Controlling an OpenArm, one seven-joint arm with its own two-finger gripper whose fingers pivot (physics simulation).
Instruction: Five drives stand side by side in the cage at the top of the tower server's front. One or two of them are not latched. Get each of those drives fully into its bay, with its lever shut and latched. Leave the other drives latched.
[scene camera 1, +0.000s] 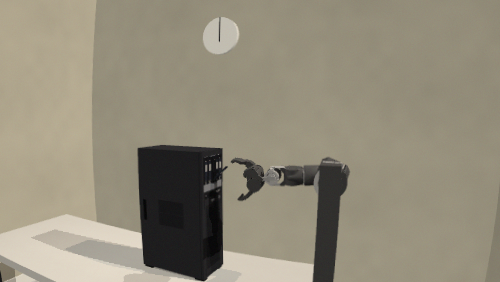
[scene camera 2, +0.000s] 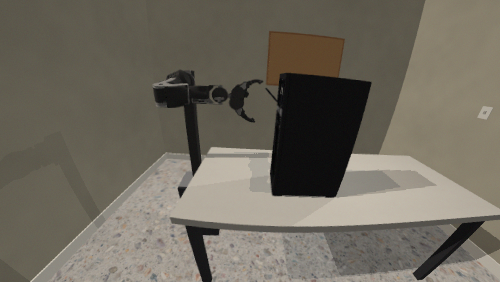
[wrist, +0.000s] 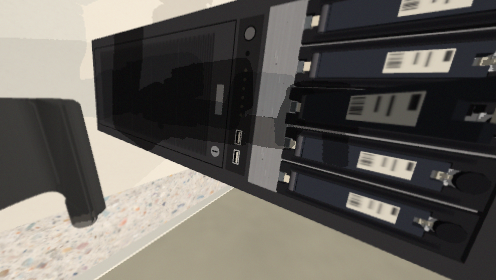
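Note:
The black tower server (scene camera 1: 172, 200) (scene camera 2: 320, 135) (wrist: 165, 100) stands upright on the table. Its five drives lie in stacked rows at the right of the wrist view. The middle drive (wrist: 385, 107) is shaded and its label looks large. A lever (scene camera 1: 224, 169) (scene camera 2: 271, 95) sticks out slanting from the cage front in both scene views. In the wrist view, the two drives below, the fourth (wrist: 386, 166) and fifth (wrist: 372, 208), look shut. The second drive (wrist: 419, 61) also looks flat; the top one (wrist: 360, 14) is cut off. My gripper (scene camera 1: 236, 180) (scene camera 2: 257, 101) is open and empty, in front of the cage, apart from the lever.
The white table (scene camera 1: 285, 270) (scene camera 2: 225, 200) carries the server. A grey strip (wrist: 270, 90) lies beside the cage, next to the panel with a round button (wrist: 249, 33) and USB ports. The arm's post (scene camera 1: 327, 225) (scene camera 2: 192, 132) stands facing the server's front. An orange board (scene camera 2: 305, 57) hangs behind.

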